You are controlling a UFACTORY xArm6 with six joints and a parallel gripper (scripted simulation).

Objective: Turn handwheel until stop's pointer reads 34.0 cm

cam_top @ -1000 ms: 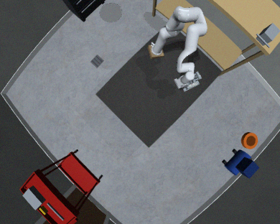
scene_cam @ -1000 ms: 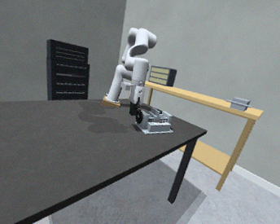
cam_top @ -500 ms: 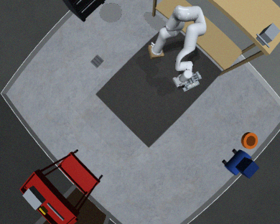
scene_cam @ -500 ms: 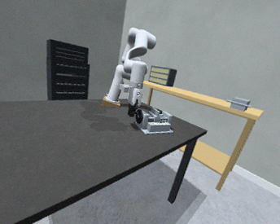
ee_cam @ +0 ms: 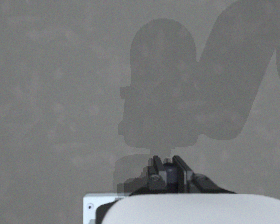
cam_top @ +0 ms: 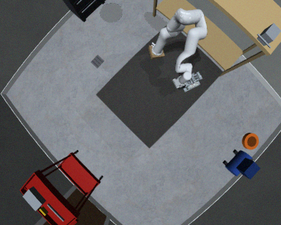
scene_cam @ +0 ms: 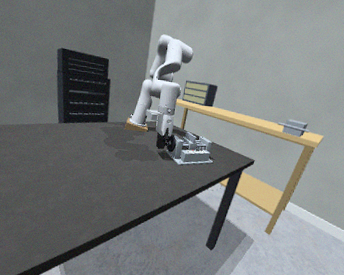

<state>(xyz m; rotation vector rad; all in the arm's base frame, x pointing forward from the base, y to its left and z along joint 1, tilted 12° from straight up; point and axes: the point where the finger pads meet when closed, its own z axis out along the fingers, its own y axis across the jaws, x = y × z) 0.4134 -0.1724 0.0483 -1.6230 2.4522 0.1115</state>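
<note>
The sliding stop is 9 cm ahead of my hand, 12 cm to the left of it and 3 cm above it. The rest, counted from my hand: upright knob (1 cm to the left); handwheel (1 cm ahead, 2 cm to the left).
</note>
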